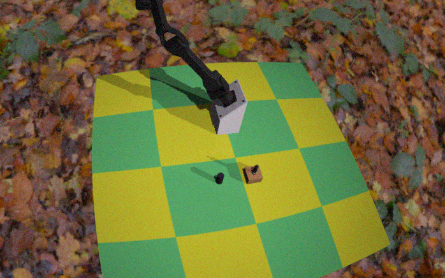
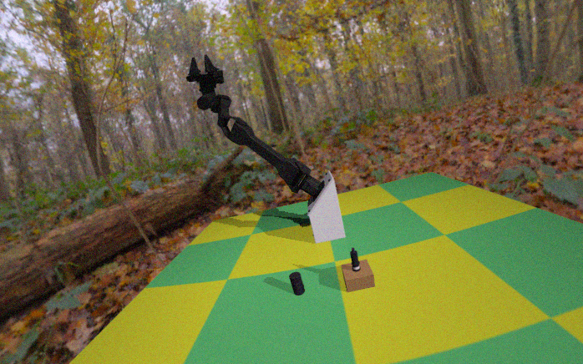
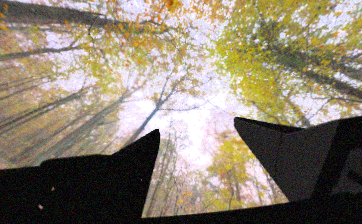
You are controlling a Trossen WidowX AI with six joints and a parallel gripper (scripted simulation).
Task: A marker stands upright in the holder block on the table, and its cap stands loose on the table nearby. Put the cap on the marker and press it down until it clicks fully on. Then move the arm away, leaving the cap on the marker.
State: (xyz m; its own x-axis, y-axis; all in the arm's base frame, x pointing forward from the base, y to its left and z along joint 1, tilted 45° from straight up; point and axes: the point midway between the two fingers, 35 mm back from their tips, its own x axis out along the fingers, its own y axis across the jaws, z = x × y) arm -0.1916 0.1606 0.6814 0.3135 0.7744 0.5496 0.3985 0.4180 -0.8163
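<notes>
My gripper tip is now 46 cm short of the black marker cap, 29 cm to the right of it and 77 cm above it.
</notes>
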